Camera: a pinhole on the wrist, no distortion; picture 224 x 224 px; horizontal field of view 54.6 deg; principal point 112.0 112.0 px. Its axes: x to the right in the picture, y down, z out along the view. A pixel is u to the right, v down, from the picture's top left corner.
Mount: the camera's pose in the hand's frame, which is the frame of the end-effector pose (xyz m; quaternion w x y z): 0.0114 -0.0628 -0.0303 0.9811 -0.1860 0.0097 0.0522
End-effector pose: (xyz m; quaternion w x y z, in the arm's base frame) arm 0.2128 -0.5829 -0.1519 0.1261 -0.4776 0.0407 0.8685
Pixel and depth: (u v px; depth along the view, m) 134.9 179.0 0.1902
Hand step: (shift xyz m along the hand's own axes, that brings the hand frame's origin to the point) 0.0251 0.0631 0.1246
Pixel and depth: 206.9 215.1 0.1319
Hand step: 0.0621 0.0492 0.0674
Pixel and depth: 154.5 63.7 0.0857
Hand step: 0.0301 -0.0474 0.0558
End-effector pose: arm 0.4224 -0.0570 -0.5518 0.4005 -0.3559 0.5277 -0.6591
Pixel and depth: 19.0 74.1 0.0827
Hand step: -0.0223 -0.0494 0.0533
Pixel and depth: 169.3 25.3 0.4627
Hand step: 0.1523 -0.0525 0.4629
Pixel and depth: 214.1 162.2 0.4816
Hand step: 0.2247 0.2390 0.3686
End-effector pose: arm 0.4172 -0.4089 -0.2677 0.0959 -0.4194 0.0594 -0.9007
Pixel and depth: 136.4 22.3 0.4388
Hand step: 0.0795 -0.0652 0.4422
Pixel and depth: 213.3 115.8 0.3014
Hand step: 0.1506 0.0663 0.2429
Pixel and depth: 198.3 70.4 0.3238
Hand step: 0.1459 0.0110 0.2887
